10 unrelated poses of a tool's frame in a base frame.
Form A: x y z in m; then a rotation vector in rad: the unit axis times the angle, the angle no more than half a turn.
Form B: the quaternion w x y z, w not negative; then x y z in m. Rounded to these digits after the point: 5 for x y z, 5 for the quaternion.
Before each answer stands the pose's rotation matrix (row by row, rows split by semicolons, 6 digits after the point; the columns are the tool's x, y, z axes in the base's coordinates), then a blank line. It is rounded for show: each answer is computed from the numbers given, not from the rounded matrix.
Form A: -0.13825 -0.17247 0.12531 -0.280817 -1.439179 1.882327
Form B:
-0.703968 -0.418267 -0.574005; 0.663584 -0.099281 -0.741485; 0.253151 -0.902882 0.347446

0.36885 -0.10939 -0.56063 0.73326 -0.13825 -0.17247 0.12531
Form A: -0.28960 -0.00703 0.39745 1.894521 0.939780 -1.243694
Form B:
0.284478 0.846234 -0.450511; 0.202293 -0.512334 -0.834621; -0.937097 0.146296 -0.316934

0.33735 0.72694 0.36060 -0.47721 -0.28960 -0.00703 0.39745
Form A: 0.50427 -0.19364 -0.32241 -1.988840 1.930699 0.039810
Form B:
0.062195 -0.970821 0.231599; -0.960449 0.004887 0.278412; -0.271420 -0.239755 -0.932121

0.18369 -0.70524 0.68462 0.01412 0.50427 -0.19364 -0.32241
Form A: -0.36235 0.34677 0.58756 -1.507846 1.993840 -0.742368
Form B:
-0.238668 -0.677824 0.695408; -0.967567 0.227025 -0.110791; -0.082778 -0.699296 -0.710023

0.26379 -0.55775 0.73752 -0.27460 -0.36235 0.34677 0.58756
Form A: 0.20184 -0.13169 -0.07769 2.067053 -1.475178 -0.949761
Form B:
0.200678 -0.645672 -0.736774; -0.937949 -0.343739 0.045763; -0.282806 0.681873 -0.674589

0.21351 0.74482 -0.53155 -0.34223 0.20184 -0.13169 -0.07769
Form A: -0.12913 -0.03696 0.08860 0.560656 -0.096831 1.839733
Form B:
-0.233282 -0.915545 0.327653; 0.876091 -0.344095 -0.337732; 0.421952 0.208267 0.882372

0.57118 0.23898 -0.04127 0.78418 -0.12913 -0.03696 0.08860
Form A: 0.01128 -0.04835 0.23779 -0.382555 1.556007 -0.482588
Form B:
-0.044848 0.052522 0.997612; -0.521205 0.850701 -0.068218; -0.852252 -0.523020 -0.010778

0.66990 -0.16973 0.69035 -0.21411 0.01128 -0.04835 0.23779
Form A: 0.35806 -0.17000 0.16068 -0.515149 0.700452 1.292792
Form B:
0.120739 -0.976468 0.178697; 0.682963 0.212349 0.698905; -0.720405 0.037659 0.692531

0.71162 -0.23230 0.31586 0.58298 0.35806 -0.17000 0.16068
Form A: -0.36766 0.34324 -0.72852 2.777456 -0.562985 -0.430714
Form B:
0.879996 -0.332631 -0.339062; -0.414267 -0.886698 -0.205302; -0.232356 0.321127 -0.918089

0.13712 0.95979 -0.19455 -0.14884 -0.36766 0.34324 -0.72852
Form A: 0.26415 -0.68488 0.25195 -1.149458 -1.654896 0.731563
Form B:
-0.098629 0.351546 -0.930961; 0.925140 0.377025 0.044358; 0.366589 -0.856894 -0.362415

0.47853 -0.47084 -0.67788 0.29966 0.26415 -0.68488 0.25195
